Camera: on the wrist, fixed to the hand. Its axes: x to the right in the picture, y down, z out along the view.
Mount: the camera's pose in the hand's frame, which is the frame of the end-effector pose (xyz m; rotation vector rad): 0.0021 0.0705 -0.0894 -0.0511 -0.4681 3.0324
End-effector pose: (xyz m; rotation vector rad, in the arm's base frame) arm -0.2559 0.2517 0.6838 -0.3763 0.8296 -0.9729
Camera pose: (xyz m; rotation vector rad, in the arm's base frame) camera -0.2829 0.2939 0.5816 0.6965 0.1768 1.8926
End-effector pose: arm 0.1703 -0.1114 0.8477 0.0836 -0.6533 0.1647
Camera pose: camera 0.2128 -0.0303 0.7800 0.9444 0.5852 -2.7372
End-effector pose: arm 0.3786 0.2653 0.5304 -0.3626 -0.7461 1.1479
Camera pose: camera 0.3929 0.3043 0.4244 0.6555 -0.0649 -1.8691
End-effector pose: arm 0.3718 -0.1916 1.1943 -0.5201 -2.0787 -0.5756
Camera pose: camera 0.4682 -0.1862 1.2547 -2.5767 0.3305 1.3171
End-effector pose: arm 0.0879 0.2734 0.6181 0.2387 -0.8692 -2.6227
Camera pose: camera 0.1305 0.1717 0.5894 -0.9297 -0.2235 0.2688
